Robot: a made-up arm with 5 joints.
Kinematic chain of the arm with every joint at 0, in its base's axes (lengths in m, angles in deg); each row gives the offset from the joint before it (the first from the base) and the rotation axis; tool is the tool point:
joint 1: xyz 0 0 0.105 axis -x
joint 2: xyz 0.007 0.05 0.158 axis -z
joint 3: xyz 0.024 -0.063 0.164 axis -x
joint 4: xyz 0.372 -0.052 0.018 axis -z
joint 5: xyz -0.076 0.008 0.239 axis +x
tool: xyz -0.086 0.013 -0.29
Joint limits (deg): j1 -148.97..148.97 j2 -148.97..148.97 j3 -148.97..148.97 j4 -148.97..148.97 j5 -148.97..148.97
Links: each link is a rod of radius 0.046 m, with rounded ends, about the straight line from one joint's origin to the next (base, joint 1, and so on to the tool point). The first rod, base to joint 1, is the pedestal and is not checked.
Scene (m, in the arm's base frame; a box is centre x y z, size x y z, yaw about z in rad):
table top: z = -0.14
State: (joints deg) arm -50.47 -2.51 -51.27 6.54 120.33
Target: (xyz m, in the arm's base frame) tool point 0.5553 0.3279 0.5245
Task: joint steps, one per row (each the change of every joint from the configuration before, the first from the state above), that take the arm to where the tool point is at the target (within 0.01 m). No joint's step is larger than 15 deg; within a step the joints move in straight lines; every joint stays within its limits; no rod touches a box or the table.
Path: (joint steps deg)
1: 12.58 -10.92 -7.10 0.18 -0.37
2: 12.59 -10.92 -7.10 0.18 -0.36
3: 12.58 -10.92 -7.11 0.18 -0.37
4: 12.59 -10.93 -7.10 0.18 -0.37
5: 12.58 -10.92 -7.10 0.18 -0.36
6: 12.59 -10.92 -7.10 0.18 -0.37

